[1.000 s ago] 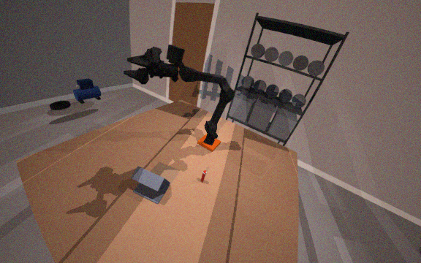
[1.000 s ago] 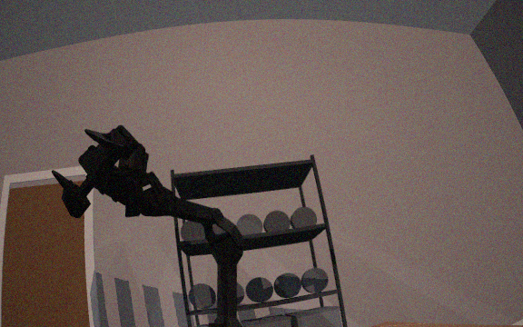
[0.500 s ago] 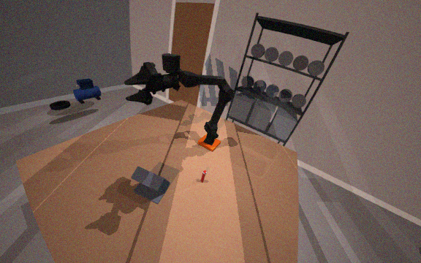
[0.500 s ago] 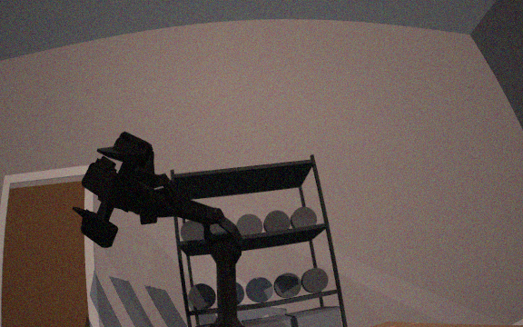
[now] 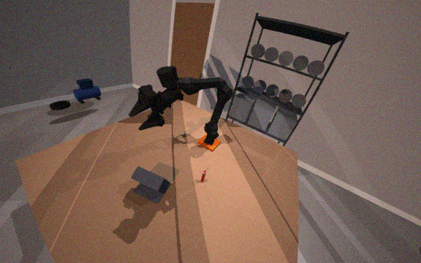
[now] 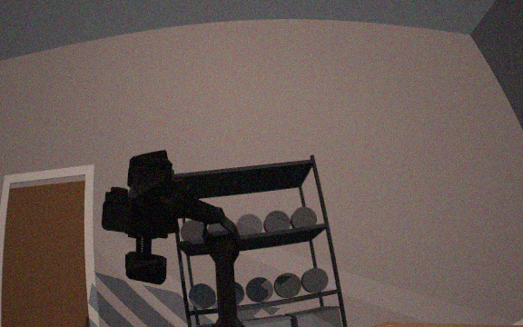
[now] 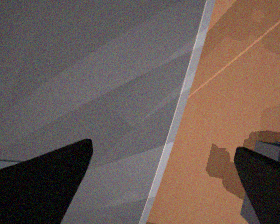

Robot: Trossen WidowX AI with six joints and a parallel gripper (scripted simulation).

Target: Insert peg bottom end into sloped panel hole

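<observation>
Now: gripper tip 13 cm past the red peg, 26 cm to the right of it and 26 cm above it. Round my gripper tip: dark grey sloped panel 2 cm ahead, 7 cm to the left, 26 cm below.
</observation>
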